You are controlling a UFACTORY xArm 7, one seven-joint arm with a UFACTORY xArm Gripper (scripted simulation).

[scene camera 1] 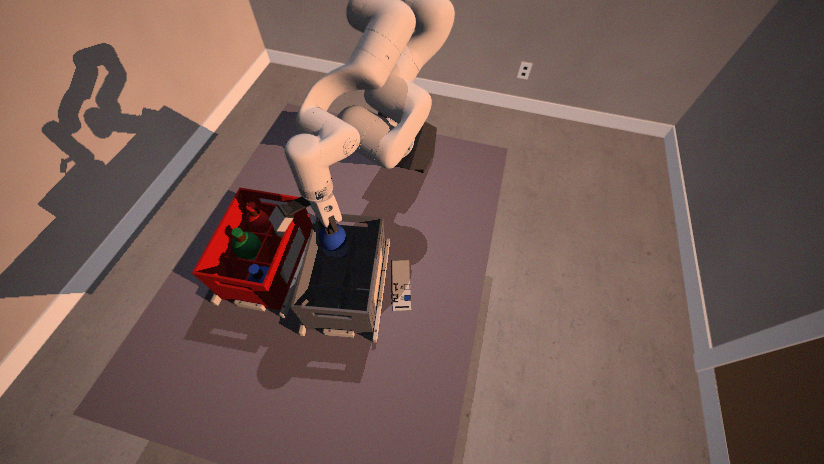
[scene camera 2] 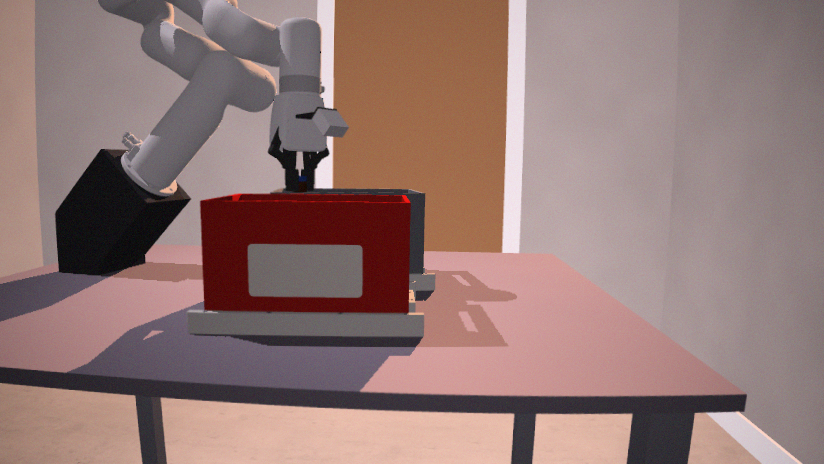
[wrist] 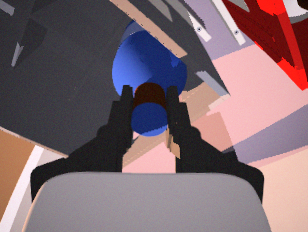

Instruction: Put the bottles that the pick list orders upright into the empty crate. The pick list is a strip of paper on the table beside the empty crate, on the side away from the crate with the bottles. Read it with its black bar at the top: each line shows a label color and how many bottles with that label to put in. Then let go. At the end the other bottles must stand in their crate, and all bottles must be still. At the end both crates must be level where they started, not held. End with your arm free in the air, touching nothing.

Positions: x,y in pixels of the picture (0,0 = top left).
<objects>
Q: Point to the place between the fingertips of the gripper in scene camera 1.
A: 329,228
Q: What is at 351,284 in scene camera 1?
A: A grey crate.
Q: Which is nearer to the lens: the blue bottle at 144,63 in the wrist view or the grey crate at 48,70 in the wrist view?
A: The blue bottle.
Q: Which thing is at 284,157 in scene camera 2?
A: The gripper.
</objects>
